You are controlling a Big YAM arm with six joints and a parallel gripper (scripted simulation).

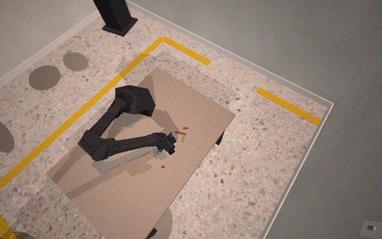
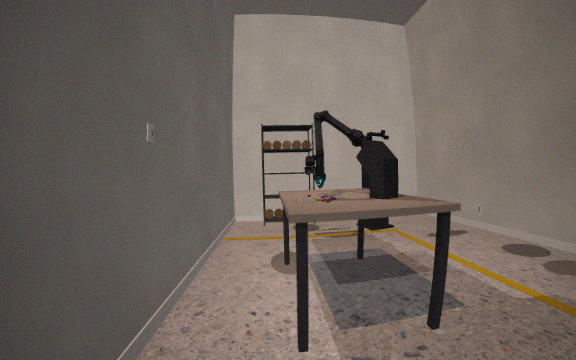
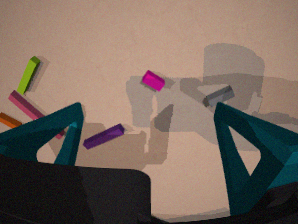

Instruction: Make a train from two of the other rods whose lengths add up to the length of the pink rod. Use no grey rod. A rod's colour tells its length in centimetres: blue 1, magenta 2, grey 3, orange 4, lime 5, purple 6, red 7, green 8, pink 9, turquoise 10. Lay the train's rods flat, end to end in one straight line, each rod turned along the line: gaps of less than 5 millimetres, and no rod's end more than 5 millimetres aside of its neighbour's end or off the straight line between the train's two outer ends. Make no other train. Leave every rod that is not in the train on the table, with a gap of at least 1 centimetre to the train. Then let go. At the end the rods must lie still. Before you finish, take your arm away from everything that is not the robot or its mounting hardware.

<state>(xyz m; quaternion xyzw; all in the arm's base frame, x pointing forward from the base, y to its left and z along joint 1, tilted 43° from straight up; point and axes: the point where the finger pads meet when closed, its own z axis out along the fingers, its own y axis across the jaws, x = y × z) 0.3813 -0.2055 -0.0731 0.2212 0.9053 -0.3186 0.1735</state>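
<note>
The orange rod lies 210 mm to the left of my hand, 70 mm below it and 50 mm ahead of it. The rest, counted from my hand: purple rod 100 mm to the left, 70 mm below, 50 mm behind; then lime rod 120 mm to the left, 70 mm below, 70 mm ahead; then grey rod 70 mm below, 70 mm behind, 50 mm to the right.
</note>
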